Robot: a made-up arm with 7 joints.
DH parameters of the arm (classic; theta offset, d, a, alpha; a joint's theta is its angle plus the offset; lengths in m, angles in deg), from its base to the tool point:
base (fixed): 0 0.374 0.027 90
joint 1: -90 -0.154 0.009 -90
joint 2: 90 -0.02 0.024 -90
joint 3: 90 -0.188 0.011 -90
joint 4: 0 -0.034 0.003 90
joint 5: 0 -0.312 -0.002 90
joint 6: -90 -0.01 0.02 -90
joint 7: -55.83 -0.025 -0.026 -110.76
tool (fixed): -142.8 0.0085 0 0
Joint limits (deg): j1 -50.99..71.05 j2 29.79..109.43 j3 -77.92..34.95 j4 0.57..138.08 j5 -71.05..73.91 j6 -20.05..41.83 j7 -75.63..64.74
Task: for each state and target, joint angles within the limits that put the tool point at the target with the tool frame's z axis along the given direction. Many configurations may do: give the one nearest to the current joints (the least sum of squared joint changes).
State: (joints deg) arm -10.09 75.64 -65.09 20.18 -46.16 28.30 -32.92
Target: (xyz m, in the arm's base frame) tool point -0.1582 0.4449 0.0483 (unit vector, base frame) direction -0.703 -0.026 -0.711
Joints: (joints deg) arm -31.44 63.77 -77.92 45.83 -43.04 -8.10 -27.44
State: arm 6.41 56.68 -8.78 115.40 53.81 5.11 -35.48
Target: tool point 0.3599 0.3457 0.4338 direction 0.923 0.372 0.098
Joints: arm 24.23 62.51 -4.24 82.92 63.42 32.42 -53.21
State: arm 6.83 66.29 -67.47 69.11 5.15 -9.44 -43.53
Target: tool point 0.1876 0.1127 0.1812 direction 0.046 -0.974 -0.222
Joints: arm 15.35 71.10 -62.28 113.24 -1.98 -17.17 -19.40
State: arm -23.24 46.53 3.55 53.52 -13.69 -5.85 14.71
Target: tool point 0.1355 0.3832 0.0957 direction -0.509 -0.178 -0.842
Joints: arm -40.49 67.98 -10.87 74.79 -31.64 -5.76 29.34
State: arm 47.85 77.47 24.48 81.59 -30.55 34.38 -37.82
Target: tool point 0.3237 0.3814 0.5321 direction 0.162 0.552 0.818
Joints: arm 46.18 42.34 11.35 87.46 -28.24 41.83 -65.83
